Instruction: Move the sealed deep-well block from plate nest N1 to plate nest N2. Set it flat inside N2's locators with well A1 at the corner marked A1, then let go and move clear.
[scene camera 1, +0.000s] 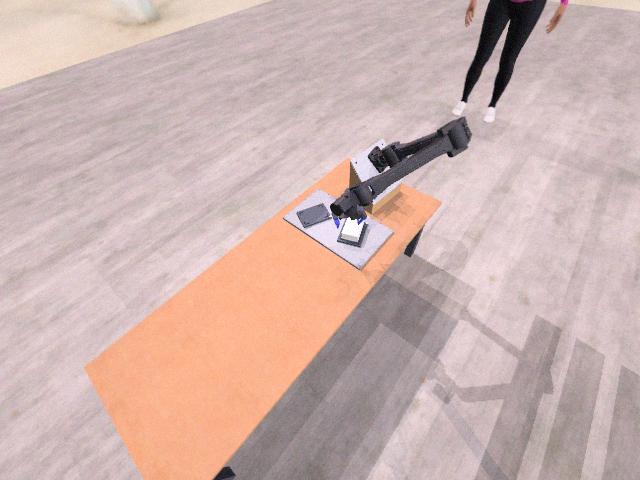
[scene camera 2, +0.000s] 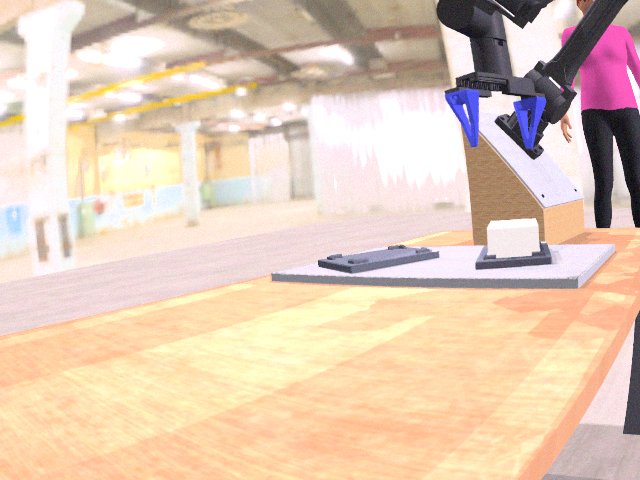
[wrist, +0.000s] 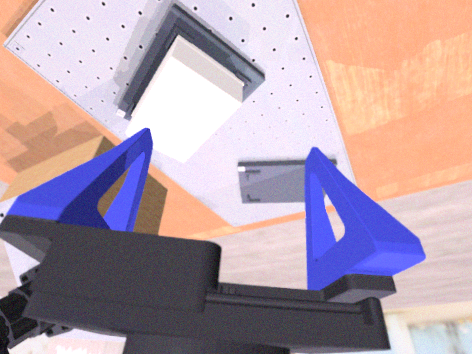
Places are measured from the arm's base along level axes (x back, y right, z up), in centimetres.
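Pixels of known places: gripper, fingertip midpoint: (scene camera 1: 347, 225) (scene camera 2: 503, 147) (wrist: 230, 144); arm's base, origin of the base link: (scene camera 1: 377, 160) (scene camera 2: 518, 138).
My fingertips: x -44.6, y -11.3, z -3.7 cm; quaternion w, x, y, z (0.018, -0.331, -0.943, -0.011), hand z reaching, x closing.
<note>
For each thing: its top centre in the pictures, then the offset to it from my fingertips. Level surfaces: height alone.
- white deep-well block, middle of its top: (wrist: 178, 120) (scene camera 2: 513, 223) (scene camera 1: 353, 225) dx +9.7, dy +3.0, dz -11.2 cm
- dark plate nest, middle of its top: (wrist: 183, 100) (scene camera 2: 514, 246) (scene camera 1: 352, 230) dx +9.7, dy +2.9, dz -14.8 cm
- dark nest, middle of its top: (scene camera 2: 378, 251) (wrist: 284, 189) (scene camera 1: 313, 213) dx +7.2, dy +26.9, dz -14.8 cm
- grey perforated board, middle of its top: (scene camera 2: 458, 258) (wrist: 231, 142) (scene camera 1: 336, 223) dx +9.7, dy +13.4, dz -16.5 cm
- orange table, its level: dz -17.8 cm
The white deep-well block (scene camera 1: 352, 230) (scene camera 2: 511, 238) (wrist: 185, 105) sits upright and looks flat inside one dark plate nest (scene camera 1: 355, 244) (scene camera 2: 511, 263) (wrist: 220, 50). The other dark nest (scene camera 1: 313, 214) (scene camera 2: 379, 259) (wrist: 275, 185) is empty, with low locators at its corners. In the wrist view each nest has a small white mark at one corner. I cannot read nest labels or tell which block corner is A1. My gripper (scene camera 1: 348, 223) (scene camera 2: 501, 146) (wrist: 230, 144) is open and empty, well above the block, its blue fingers clear of it.
Both nests are on a grey perforated board (scene camera 1: 379, 235) (scene camera 2: 454, 268) (wrist: 280, 100) on the orange table (scene camera 1: 232, 310) (scene camera 2: 258, 387) (wrist: 400, 100). The arm's wooden wedge base (scene camera 2: 506, 201) (wrist: 60, 170) stands behind the occupied nest. A person (scene camera 1: 496, 56) (scene camera 2: 602, 67) stands beyond the table.
</note>
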